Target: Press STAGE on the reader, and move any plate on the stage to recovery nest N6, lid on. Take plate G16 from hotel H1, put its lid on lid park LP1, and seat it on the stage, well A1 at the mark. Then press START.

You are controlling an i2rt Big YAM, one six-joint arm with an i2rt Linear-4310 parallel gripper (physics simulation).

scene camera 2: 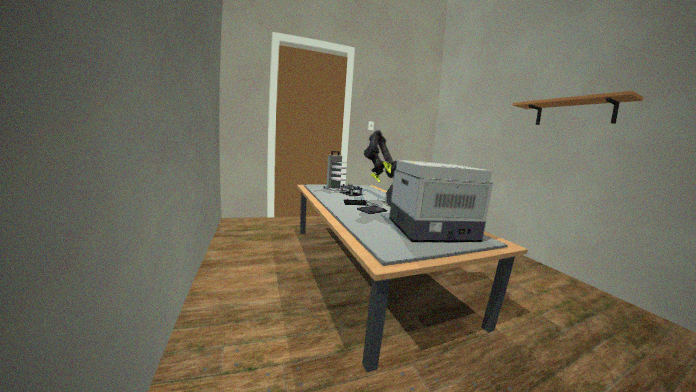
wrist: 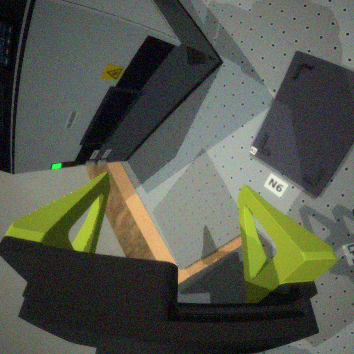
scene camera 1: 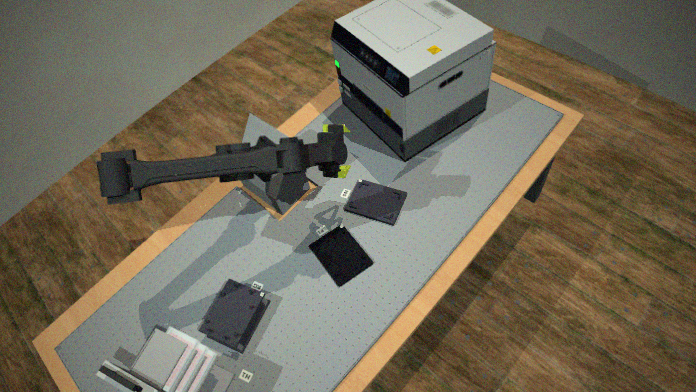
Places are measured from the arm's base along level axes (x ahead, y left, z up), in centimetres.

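Pixels of known places: gripper, between the fingertips: (scene camera 2: 384, 177) (wrist: 175, 184) (scene camera 1: 348, 148).
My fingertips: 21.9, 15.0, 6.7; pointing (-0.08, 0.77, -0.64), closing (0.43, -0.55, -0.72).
Behind a point stands the place of what it marks, as x, y, z.
The reader (scene camera 1: 445, 102) @(29.1, 50.2, 1.5) (scene camera 2: 415, 200) @(32.5, 67.3, 3.9) (wrist: 60, 60) @(19.1, 35.2, 9.7) shows a green light (scene camera 1: 337, 63) @(-8.5, 40.5, 5.0) (wrist: 56, 166) @(-9.1, 40.6, 4.7). Two small labelled buttons (wrist: 100, 154) @(-5.6, 40.1, -5.3) sit low on its front, close beyond one fingertip in the wrist view. No extended stage or plate on it shows. My gripper (scene camera 1: 341, 150) @(21.9, 15.0, 6.7) (scene camera 2: 382, 172) @(21.9, 15.0, 6.7) (wrist: 175, 184) @(21.9, 15.0, 6.7) is open and empty, above the table in front of the reader. Nest N6 (scene camera 1: 377, 202) @(30.0, 15.8, -13.9) (scene camera 2: 371, 209) @(30.5, 17.7, -13.9) (wrist: 310, 120) @(29.3, 16.1, -13.9) is a dark, empty pad. The hotel (scene camera 1: 161, 355) @(32.4, -54.5, 10.3) (scene camera 2: 334, 172) holds pale plates near label H1 (scene camera 1: 245, 375) @(39.3, -46.1, -15.0); G16 cannot be told apart.
A black pad (scene camera 1: 341, 256) @(34.4, -4.7, -14.0) (scene camera 2: 355, 202) @(34.4, -2.1, -14.1) lies beside N6; its label is unclear. A raised dark nest (scene camera 1: 232, 315) @(26.7, -38.0, -9.1) (scene camera 2: 351, 190) @(28.4, -28.9, -10.5) stands between it and the hotel. The wooden table edge (scene camera 1: 425, 306) @(61.7, 0.1, -16.4) (wrist: 145, 225) @(-18.4, 23.6, -16.3) surrounds the grey perforated top. A wall shelf (scene camera 2: 575, 101) is far away.
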